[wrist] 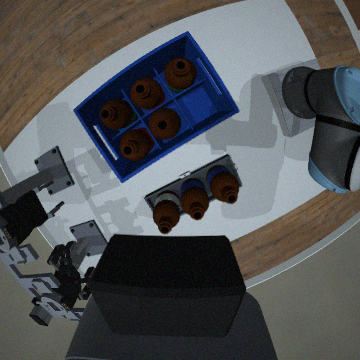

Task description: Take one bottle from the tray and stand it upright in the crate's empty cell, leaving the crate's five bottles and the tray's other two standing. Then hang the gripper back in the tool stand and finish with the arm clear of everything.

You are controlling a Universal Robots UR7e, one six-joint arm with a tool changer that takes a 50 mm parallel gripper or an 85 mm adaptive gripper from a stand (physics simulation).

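Places are measured from the arm's base along level axes (x back, y right, z up), in centimetres.
Where they show: arm's base at its link origin: (pixel 302 92).
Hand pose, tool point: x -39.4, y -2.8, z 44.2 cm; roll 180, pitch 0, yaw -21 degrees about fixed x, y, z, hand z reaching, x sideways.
Observation:
Things, the pixels of their centre, and the offset from my tool point. "spot": a spot on its surface instead. Level surfaces: height alone.
- blue crate at the middle of its body: (pixel 156 107) dx -1.2, dy +10.1, dz -40.8 cm
- grey tray at a spot on its surface: (pixel 202 176) spot: dx +3.1, dy -12.2, dz -49.1 cm
- white table top at its surface level: dz -49.6 cm
The blue crate (pixel 162 154) is at upper centre, with five brown bottles (pixel 180 74) (pixel 146 93) (pixel 116 114) (pixel 164 123) (pixel 136 145) upright in its cells. Its empty cell (pixel 198 103) is at the right end, on the side facing the tray. The grey tray (pixel 202 176) is below the crate and holds three upright brown bottles (pixel 166 211) (pixel 194 200) (pixel 223 186), one with a white label and two with blue. The tool stand (pixel 55 167) is at the left; a black gripper and a second dark gripper hang there. No gripper fingers show on my wrist.
A black block (pixel 170 265) on my wrist covers the lower centre. My arm's grey and blue base joints (pixel 335 130) are at the right, beside a grey base block (pixel 280 105). The white table top (pixel 280 35) has curved-looking wooden floor (pixel 50 60) around it.

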